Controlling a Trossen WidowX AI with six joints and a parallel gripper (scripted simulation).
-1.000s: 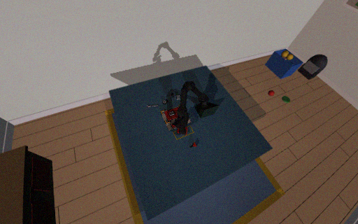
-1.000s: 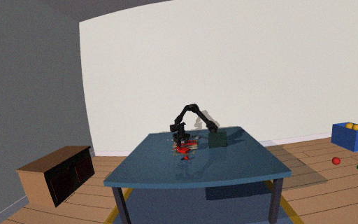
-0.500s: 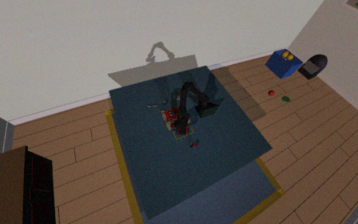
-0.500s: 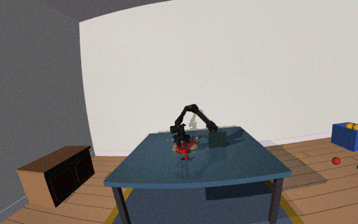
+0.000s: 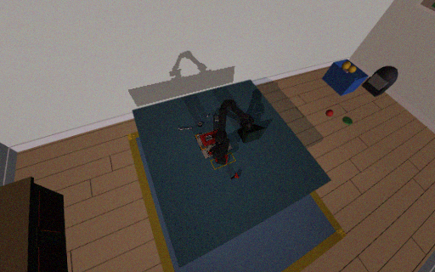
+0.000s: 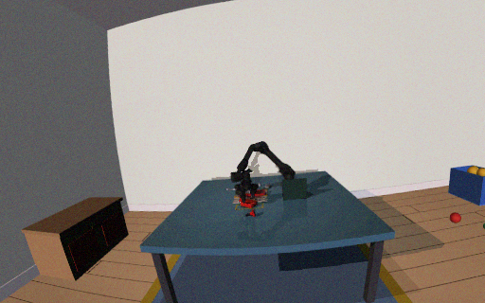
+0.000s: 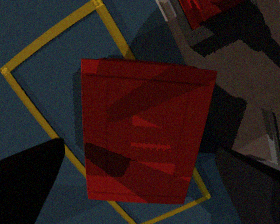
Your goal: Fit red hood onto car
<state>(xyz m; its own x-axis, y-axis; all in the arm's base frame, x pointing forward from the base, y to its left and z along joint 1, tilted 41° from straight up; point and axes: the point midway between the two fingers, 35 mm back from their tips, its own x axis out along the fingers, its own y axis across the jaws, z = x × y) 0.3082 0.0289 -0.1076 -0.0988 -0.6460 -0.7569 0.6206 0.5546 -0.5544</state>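
My gripper tip is 1 cm above the red hood.
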